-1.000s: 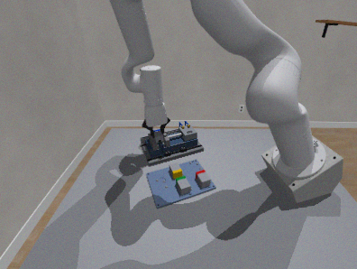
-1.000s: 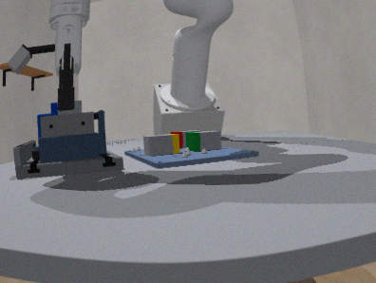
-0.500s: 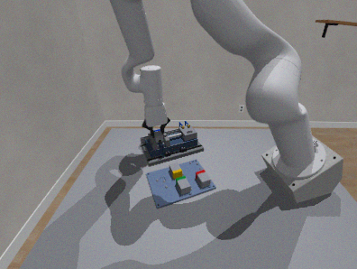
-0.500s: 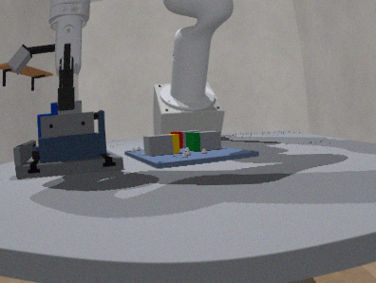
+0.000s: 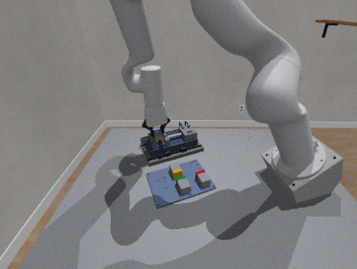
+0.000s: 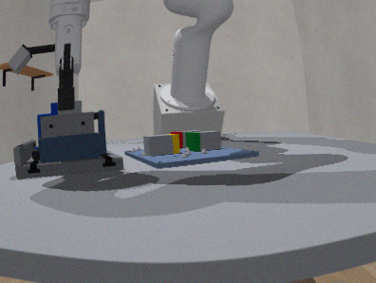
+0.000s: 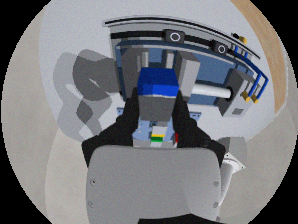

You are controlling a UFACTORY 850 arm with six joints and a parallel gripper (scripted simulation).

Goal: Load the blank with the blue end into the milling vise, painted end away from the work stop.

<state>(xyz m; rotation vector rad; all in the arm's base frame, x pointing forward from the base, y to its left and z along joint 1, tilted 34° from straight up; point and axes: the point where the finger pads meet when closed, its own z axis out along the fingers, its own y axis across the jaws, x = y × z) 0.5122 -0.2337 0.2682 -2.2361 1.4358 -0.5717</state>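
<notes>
The milling vise lies 6 cm behind my hand, 3 cm to the right of it and 8 cm below it. From my hand the other things lie so: green-ended blank (14 cm behind, 24 cm to the left, 10 cm below); yellow-ended blank (10 cm behind, 16 cm to the left, 10 cm below); plate (12 cm behind, 20 cm to the left, 12 cm below).
</notes>
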